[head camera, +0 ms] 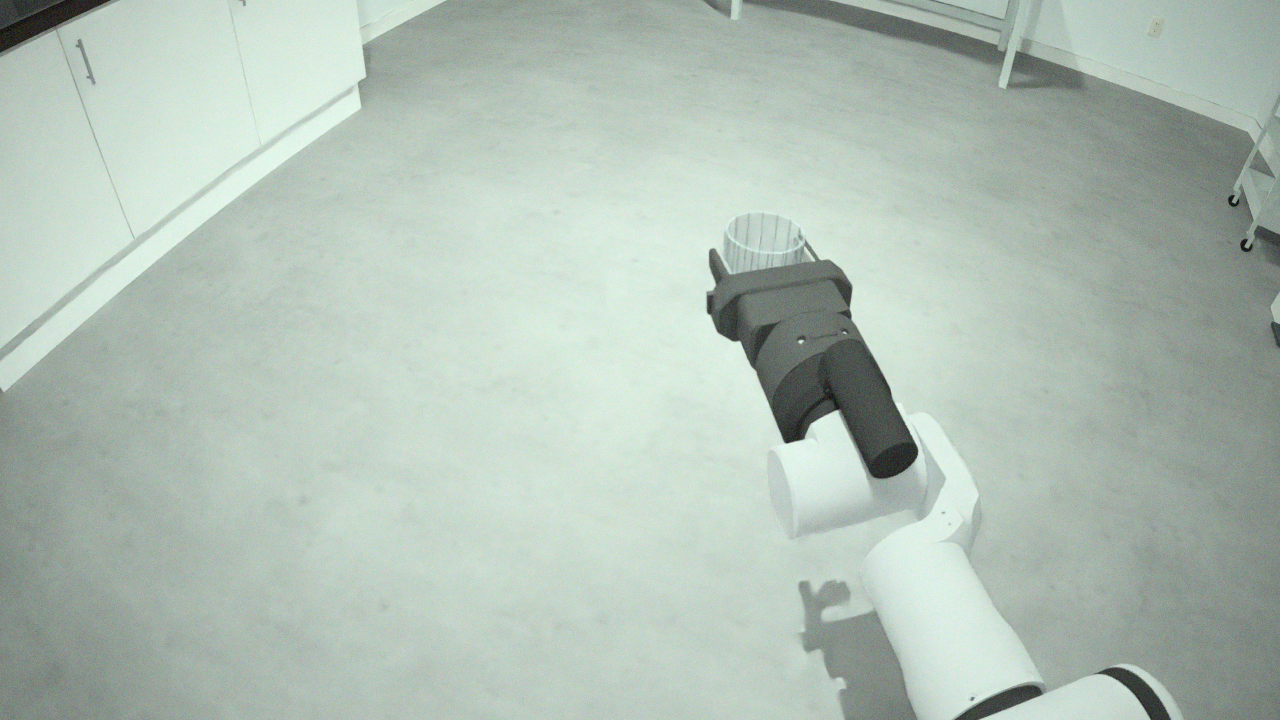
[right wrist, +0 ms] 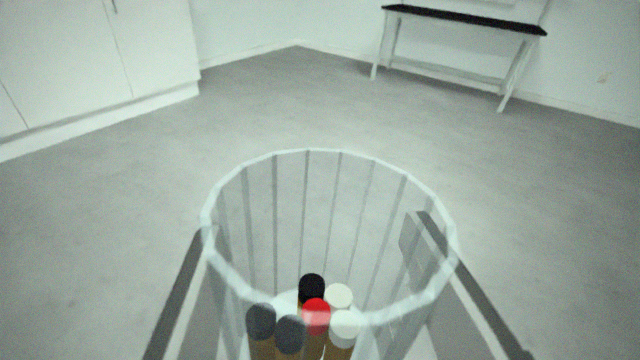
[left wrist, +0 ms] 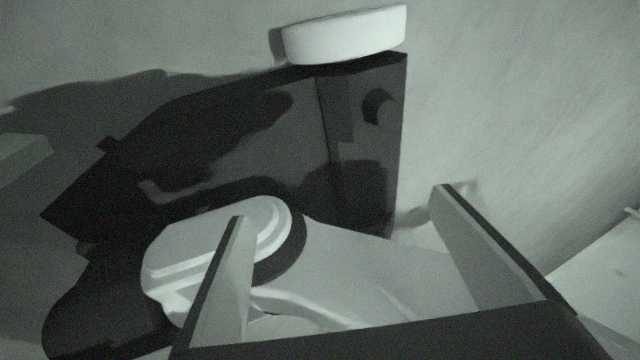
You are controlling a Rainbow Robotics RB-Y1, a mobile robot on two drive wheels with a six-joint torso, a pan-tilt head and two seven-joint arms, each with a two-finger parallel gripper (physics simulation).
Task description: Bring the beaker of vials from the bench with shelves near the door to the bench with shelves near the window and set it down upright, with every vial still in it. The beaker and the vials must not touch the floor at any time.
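Observation:
My right gripper (head camera: 759,248) (right wrist: 316,233) is shut on the clear beaker (head camera: 761,257) (right wrist: 240,289), one finger on each side. The beaker is upright, high above the floor (head camera: 537,358) (right wrist: 125,200). Inside it in the right wrist view are several amber vials, among them one with a red cap (right wrist: 316,316), one with a black cap (right wrist: 311,287) and one with a white cap (right wrist: 338,296). The vials' lower parts are cut off. My left gripper (left wrist: 339,211) is open and empty. A black-topped bench (right wrist: 465,19) (head camera: 1011,53) stands far off; I cannot tell which bench it is.
White cabinets (head camera: 179,107) (right wrist: 150,45) run along the left. A white cart on casters (head camera: 1262,189) is at the right edge of the head view. The robot's dark base (left wrist: 370,150) is below the left gripper. A wall socket (head camera: 1155,27) (right wrist: 604,77) is at the right.

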